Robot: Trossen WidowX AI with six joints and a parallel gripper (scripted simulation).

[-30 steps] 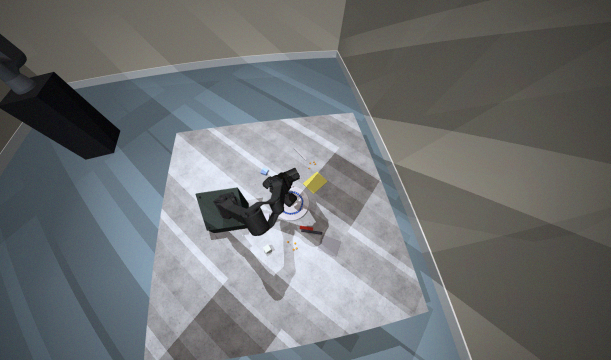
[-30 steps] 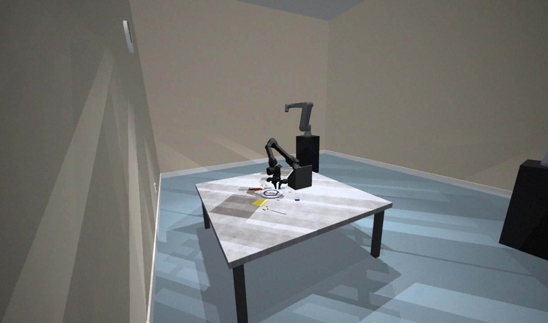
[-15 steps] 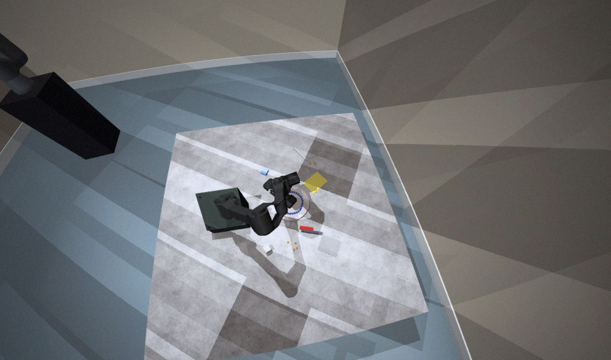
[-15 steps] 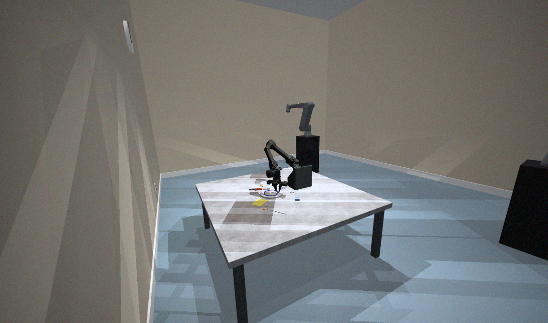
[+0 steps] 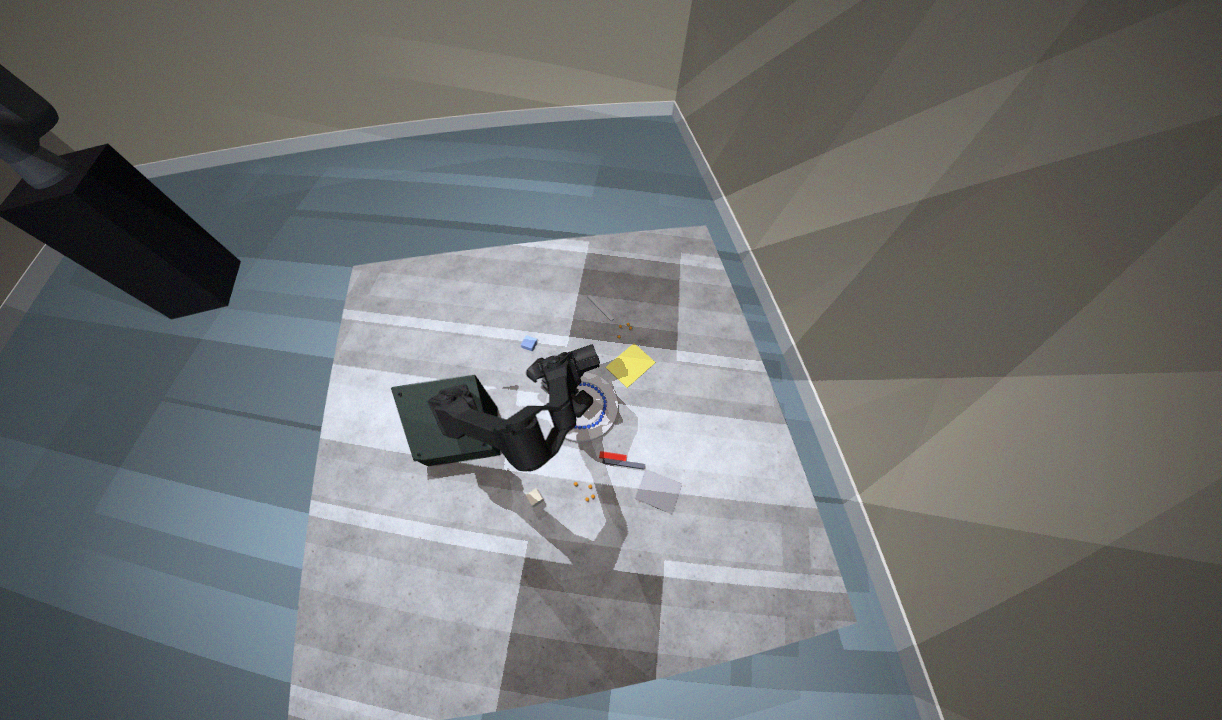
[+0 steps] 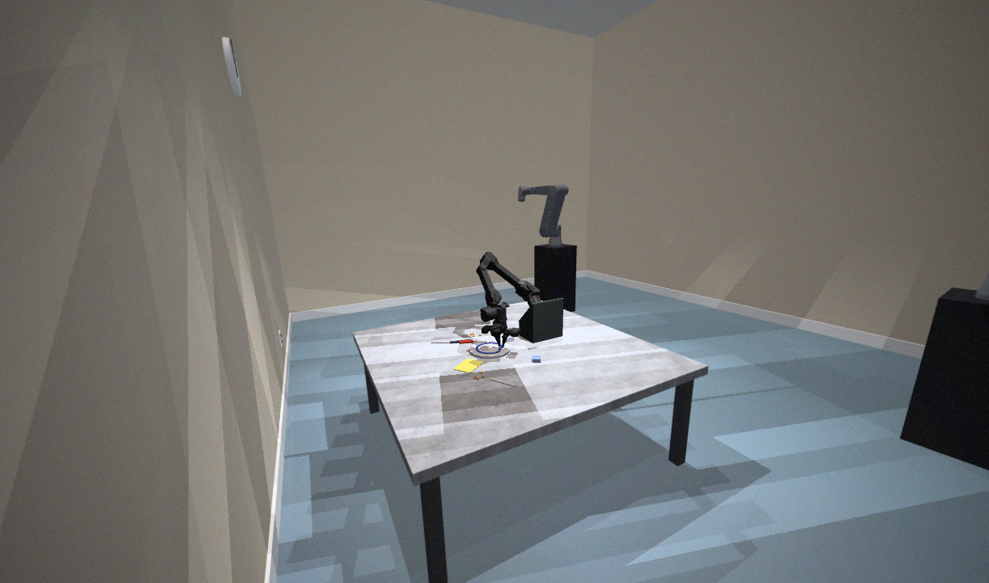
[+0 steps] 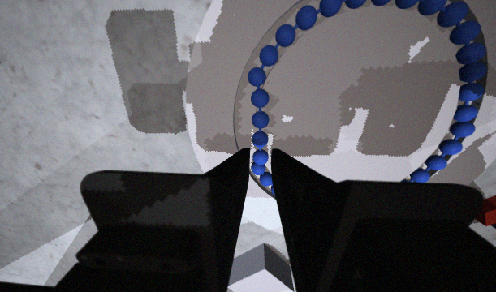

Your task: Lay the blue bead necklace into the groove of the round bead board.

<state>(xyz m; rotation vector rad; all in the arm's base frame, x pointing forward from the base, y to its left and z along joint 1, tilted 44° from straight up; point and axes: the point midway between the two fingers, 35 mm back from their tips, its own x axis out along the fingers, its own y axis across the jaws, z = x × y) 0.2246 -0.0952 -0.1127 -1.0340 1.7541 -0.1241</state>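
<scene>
Now: the round white bead board 5 cm ahead of my gripper tip, 3 cm to the right of it and 1 cm below it. Round my gripper tip: blue block (6 cm behind, 20 cm to the left, 1 cm below); then yellow sheet (22 cm ahead, 6 cm to the left, 1 cm below); then grey tool (10 cm ahead, 20 cm to the right, 1 cm below).
</scene>
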